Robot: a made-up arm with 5 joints. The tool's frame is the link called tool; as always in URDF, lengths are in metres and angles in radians.
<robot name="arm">
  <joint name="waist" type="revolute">
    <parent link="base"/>
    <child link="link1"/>
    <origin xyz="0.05 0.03 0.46"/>
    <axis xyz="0 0 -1"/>
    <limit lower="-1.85" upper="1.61"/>
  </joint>
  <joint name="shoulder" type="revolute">
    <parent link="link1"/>
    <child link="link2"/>
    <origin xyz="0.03 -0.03 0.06"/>
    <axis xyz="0 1 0"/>
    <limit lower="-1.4" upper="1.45"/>
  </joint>
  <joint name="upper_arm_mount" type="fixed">
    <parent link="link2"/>
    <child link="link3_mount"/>
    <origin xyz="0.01 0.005 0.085"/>
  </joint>
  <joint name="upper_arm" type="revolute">
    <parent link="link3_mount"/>
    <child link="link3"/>
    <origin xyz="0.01 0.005 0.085"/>
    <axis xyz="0 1 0"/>
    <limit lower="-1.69" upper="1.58"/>
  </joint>
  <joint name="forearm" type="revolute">
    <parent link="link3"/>
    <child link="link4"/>
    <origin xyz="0.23 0 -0.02"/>
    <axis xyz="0 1 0"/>
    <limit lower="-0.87" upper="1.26"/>
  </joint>
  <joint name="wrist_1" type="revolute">
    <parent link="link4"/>
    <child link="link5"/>
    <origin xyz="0.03 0 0.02"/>
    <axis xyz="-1 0 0"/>
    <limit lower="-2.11" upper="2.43"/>
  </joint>
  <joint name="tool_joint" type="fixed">
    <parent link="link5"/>
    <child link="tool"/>
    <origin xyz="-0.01 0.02 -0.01"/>
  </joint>
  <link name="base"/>
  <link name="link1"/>
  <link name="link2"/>
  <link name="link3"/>
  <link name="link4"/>
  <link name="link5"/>
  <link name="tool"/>
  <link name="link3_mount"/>
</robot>
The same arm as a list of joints. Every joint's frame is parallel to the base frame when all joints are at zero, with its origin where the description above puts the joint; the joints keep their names.
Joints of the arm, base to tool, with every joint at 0 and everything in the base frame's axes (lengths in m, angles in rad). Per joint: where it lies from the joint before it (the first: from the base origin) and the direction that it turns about. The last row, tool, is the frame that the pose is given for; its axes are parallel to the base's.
waist: origin 0.05 0.03 0.46 axis -z
shoulder: origin 0.03 -0.03 0.06 axis +y
upper_arm: origin 0.02 0.01 0.17 axis +y
forearm: origin 0.23 0 -0.02 axis +y
wrist_1: origin 0.03 0 0.02 axis -x
tool: origin -0.01 0.02 -0.01
Joint limits (rad, base to tool): -1.85..1.61 -1.4..1.45 -1.69..1.58 -0.87..1.26 -2.11..2.43

